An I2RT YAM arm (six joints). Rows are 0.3 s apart.
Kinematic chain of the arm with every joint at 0, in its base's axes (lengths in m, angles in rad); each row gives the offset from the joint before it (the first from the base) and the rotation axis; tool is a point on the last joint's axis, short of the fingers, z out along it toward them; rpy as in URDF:
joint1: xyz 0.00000 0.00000 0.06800 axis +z
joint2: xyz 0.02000 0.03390 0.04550 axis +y
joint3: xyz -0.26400 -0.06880 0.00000 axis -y
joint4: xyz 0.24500 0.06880 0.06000 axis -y
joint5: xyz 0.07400 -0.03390 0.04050 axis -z
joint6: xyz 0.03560 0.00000 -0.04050 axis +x
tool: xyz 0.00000 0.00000 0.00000 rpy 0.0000 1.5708 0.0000
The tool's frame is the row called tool.
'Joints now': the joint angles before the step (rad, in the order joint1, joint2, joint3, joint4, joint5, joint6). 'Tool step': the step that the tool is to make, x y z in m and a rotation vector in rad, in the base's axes. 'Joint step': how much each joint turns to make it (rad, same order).
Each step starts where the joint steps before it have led.
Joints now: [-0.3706 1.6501 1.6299 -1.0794 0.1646 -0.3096]
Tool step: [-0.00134 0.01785 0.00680 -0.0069 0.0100 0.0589]
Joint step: [0.0496 -0.0210 0.0060 -0.0320 0.0046 -0.0130]
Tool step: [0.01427 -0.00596 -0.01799 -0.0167 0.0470 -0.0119]
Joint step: [0.0000 0.0610 0.0004 0.0217 0.0328 -0.0026]
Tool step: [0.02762 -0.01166 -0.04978 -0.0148 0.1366 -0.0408]
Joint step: [0.0000 0.1507 0.0004 0.0210 0.0679 0.0184]
